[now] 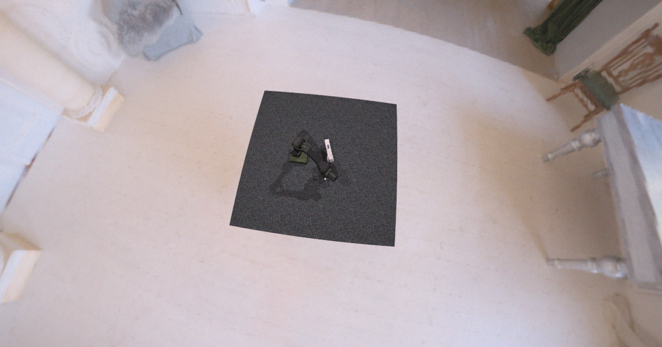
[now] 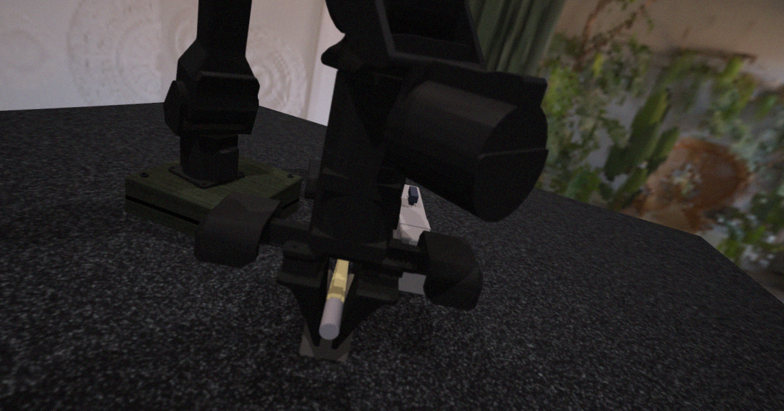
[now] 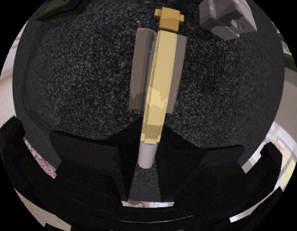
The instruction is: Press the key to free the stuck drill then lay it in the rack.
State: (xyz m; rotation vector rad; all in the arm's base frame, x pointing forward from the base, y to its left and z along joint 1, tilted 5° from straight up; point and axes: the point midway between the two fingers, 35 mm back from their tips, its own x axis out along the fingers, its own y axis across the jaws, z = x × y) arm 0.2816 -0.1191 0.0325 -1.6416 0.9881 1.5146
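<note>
The drill is 30 mm to the left of my gripper tip, 30 mm above it and 20 mm behind it. Round my gripper tip: dark key 250 mm to the left, 50 mm behind, 20 mm above; grey holder block 230 mm to the left, 40 mm behind, 10 mm above; grey v-groove rack 40 mm to the left, 20 mm behind, 10 mm below.
</note>
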